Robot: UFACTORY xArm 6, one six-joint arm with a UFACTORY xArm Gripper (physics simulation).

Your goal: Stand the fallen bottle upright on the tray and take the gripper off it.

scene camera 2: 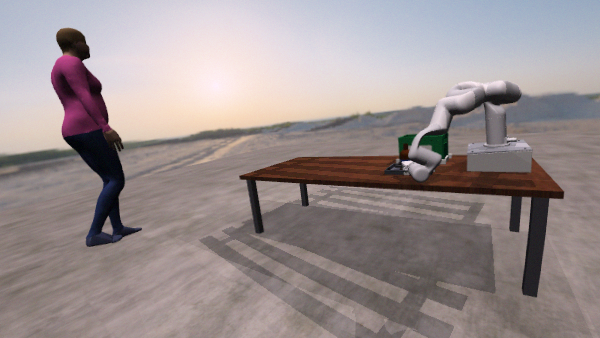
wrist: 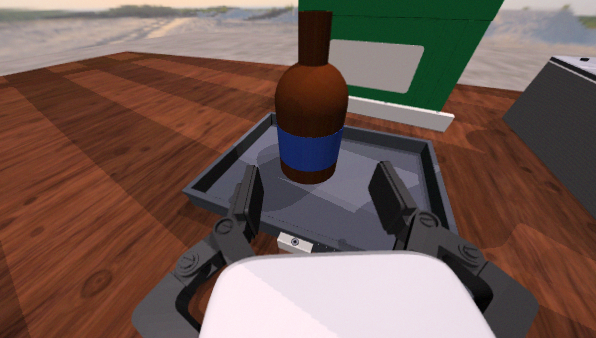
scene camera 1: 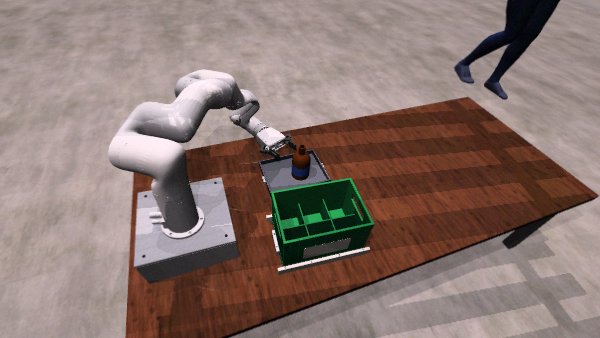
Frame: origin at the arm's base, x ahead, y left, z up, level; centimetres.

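Seen in the pictures: gripper, fingertip midpoint: (scene camera 2: 408,161) (wrist: 316,176) (scene camera 1: 287,152); arm's base, origin of the base link: (scene camera 2: 496,145) (scene camera 1: 183,221).
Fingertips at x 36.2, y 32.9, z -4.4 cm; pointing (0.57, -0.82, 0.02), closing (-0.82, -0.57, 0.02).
Observation:
Pixels of each thing's top centre, then the offset from my fingertips to it.
- brown bottle, middle of its top: (wrist: 315,10) (scene camera 1: 302,146) (scene camera 2: 405,143) dy -6.9, dx +4.7, dz +9.2 cm
- grey tray, middle of its top: (wrist: 325,161) (scene camera 1: 294,170) (scene camera 2: 410,166) dy -6.5, dx +2.1, dz -4.2 cm
- green crate, middle of its top: (scene camera 1: 320,207) (scene camera 2: 423,135) dy -36.2, dx +6.1, dz +10.8 cm
The brown bottle (scene camera 1: 301,164) (scene camera 2: 405,151) (wrist: 311,105) with a blue label stands upright on the grey tray (scene camera 1: 281,185) (scene camera 2: 387,171) (wrist: 440,185). In the wrist view its base rests on the tray floor. My gripper (scene camera 1: 286,149) (wrist: 316,176) is open and empty. It is apart from the bottle, with its fingers low over the tray's edge on the side away from the crate. In scene camera 2 the arm's wrist hides the gripper in part.
A green crate (scene camera 1: 327,238) (scene camera 2: 437,145) (wrist: 400,30) with compartments stands beside the tray, with white rails (scene camera 1: 324,260) (wrist: 400,114) along its foot. The robot's grey base block (scene camera 1: 190,260) (scene camera 2: 499,160) is on the table's other side. A person (scene camera 2: 82,100) stands beyond the table.

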